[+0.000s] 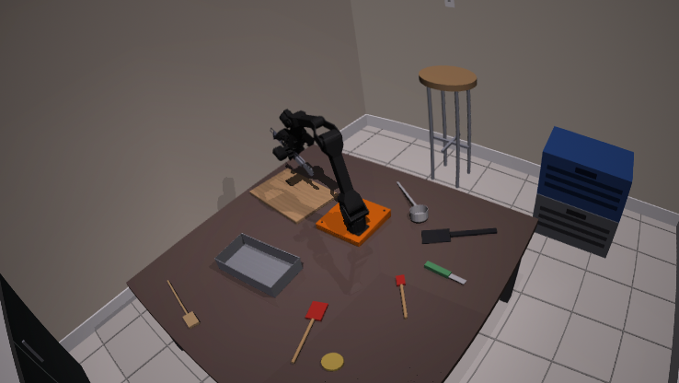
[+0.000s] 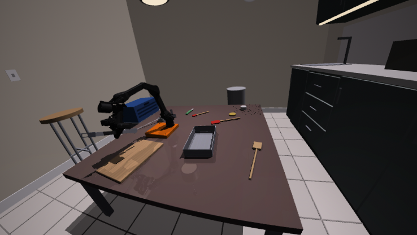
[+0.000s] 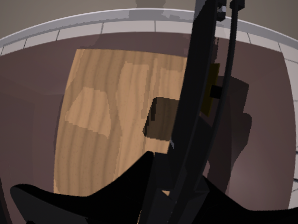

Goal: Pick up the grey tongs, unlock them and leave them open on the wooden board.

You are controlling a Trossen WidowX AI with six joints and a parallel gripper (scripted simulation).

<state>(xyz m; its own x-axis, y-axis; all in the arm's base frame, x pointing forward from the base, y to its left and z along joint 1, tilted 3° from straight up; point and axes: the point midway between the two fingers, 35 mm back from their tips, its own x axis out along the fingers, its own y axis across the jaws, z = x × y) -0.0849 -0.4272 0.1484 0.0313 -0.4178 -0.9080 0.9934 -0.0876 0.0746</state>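
My gripper tip is 5 cm short of the wooden board, 2 cm to the right of it and 15 cm above it. Also, from my gripper tip: grey roasting tin (46 cm ahead, 27 cm to the left, 13 cm below); black spatula (12 cm behind, 77 cm to the left, 15 cm below); yellow disc (59 cm ahead, 80 cm to the left, 15 cm below).
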